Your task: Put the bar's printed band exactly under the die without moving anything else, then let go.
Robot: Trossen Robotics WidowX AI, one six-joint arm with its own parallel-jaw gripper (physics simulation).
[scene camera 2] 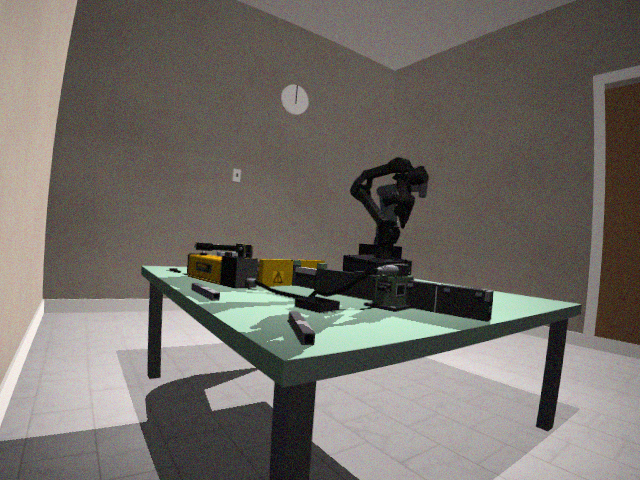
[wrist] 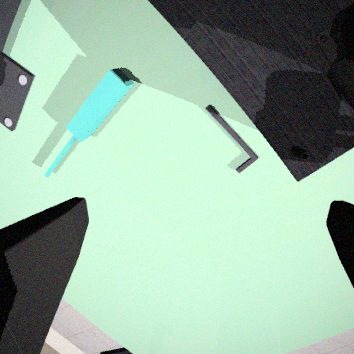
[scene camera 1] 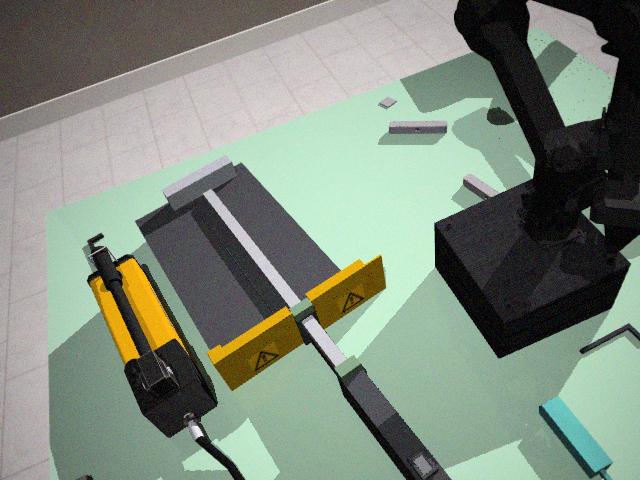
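Seen in the pictures: gripper, between the fingertips: point(scene camera 2: 404, 225) point(wrist: 210, 211) point(scene camera 1: 612, 227); arm's base, origin of its link: point(scene camera 2: 384, 257) point(scene camera 1: 550, 227).
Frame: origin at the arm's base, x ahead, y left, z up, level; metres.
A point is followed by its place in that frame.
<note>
A long pale bar point(scene camera 1: 248, 242) @(x 0.454, y -0.221, z -0.050 m) lies along a dark grey bed point(scene camera 1: 289, 232) @(x 0.378, y -0.230, z -0.070 m) and passes through the gap in a yellow guard; its printed band cannot be picked out for certain. A green press head point(scene camera 2: 391, 291) @(x 0.351, y 0.436, z -0.071 m) stands near the front in scene camera 2, with a hose leading toward it; the die cannot be made out. My gripper point(scene camera 2: 404, 223) @(x 0.017, y 0.121, z 0.133 m) point(wrist: 210, 211) @(x 0.017, y 0.121, z 0.133 m) is open and empty, fingers wide apart, raised above the table beside the arm's base. In the wrist view, green table top shows between the fingers.
A yellow-black pump point(scene camera 1: 149, 320) @(x 0.642, y -0.112, z -0.036 m) point(scene camera 2: 206, 268) @(x 0.711, y -0.114, z -0.075 m) stands beside the bed. Yellow guard plates point(scene camera 1: 258, 348) @(x 0.482, y -0.005, z -0.057 m) cross it. Short grey bars point(scene camera 1: 417, 129) point(scene camera 2: 300, 328) lie loose. A turquoise tool point(scene camera 1: 576, 436) @(x 0.109, y 0.262, z -0.092 m) point(wrist: 100, 105) @(x 0.102, y 0.248, z -0.092 m) and an L-shaped key point(wrist: 234, 133) @(x -0.023, y 0.141, z -0.114 m) lie near the base point(scene camera 1: 516, 279) @(x 0.090, y 0.060, z -0.008 m). A dark rail point(scene camera 2: 449, 299) @(x 0.242, y 0.545, z -0.079 m) extends beyond the head.
</note>
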